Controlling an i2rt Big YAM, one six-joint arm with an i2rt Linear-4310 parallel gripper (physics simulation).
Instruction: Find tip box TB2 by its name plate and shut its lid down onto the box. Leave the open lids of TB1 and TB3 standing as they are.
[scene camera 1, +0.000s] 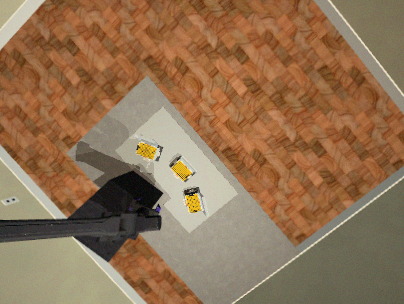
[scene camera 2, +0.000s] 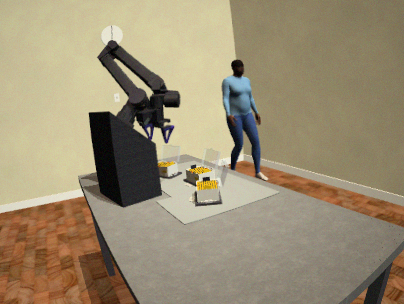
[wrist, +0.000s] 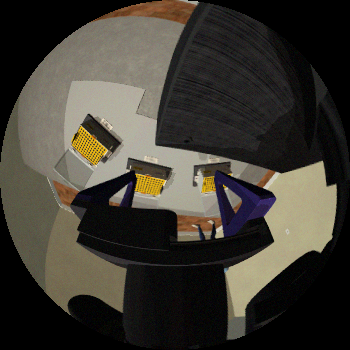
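Seen in the pictures: gripper, fingertip midpoint: (scene camera 1: 149, 201) (scene camera 2: 158, 141) (wrist: 174, 174); arm's base, link origin: (scene camera 2: 121, 125).
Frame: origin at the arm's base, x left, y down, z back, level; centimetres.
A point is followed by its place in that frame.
Three tip boxes with yellow tops stand on the pale mat (scene camera 1: 215, 185) @(y 32.6, x -17.5, z -47.4 cm) (scene camera 2: 245, 192) @(y 32.6, x -21.4, z -45.5 cm) (wrist: 80, 100) @(y 32.6, x -29.0, z -19.1 cm): an end box (scene camera 1: 193, 202) @(y 26.9, x -17.9, z -29.9 cm) (scene camera 2: 207, 192) (wrist: 90, 145) @(y 26.9, x -17.2, z -28.8 cm), a middle box (scene camera 1: 182, 169) @(y 26.9, x 4.2, z -35.6 cm) (scene camera 2: 199, 173) @(y 26.9, x -0.4, z -32.9 cm) (wrist: 150, 183) @(y 26.9, x 5.2, z -33.3 cm), and a box at the other end (scene camera 1: 147, 150) @(y 26.8, x 26.4, z -23.1 cm) (scene camera 2: 167, 168) (wrist: 207, 185) @(y 26.6, x 23.9, z -24.9 cm). Clear lids stand open at the far box and the middle box in scene view 2; the end box's open lid (wrist: 73, 167) @(y 23.0, x -20.9, z -36.2 cm) shows in the wrist view. The name plates are too small to read, so I cannot tell which is TB2. My gripper (scene camera 1: 145, 204) @(y 9.5, x 0.4, z -15.6 cm) (scene camera 2: 159, 141) @(y 9.5, x 0.4, z -15.6 cm) (wrist: 174, 174) @(y 9.5, x 0.4, z -15.6 cm) is open and empty, high above the table beside the black block.
A tall black block (scene camera 1: 132, 190) @(y 13.4, x 10.0, z -8.6 cm) (scene camera 2: 130, 165) @(y 16.1, x -8.1, z -0.9 cm) (wrist: 235, 85) with a sloping top stands on the grey table (scene camera 1: 235, 255) @(y 32.9, x -68.2, z -32.6 cm) (scene camera 2: 260, 240) @(y 32.9, x -60.4, z -29.8 cm) (wrist: 45, 100) @(y 32.9, x -52.2, z -22.9 cm) beside the mat, close to the arm. A person (scene camera 2: 241, 107) stands on the floor beyond the table.
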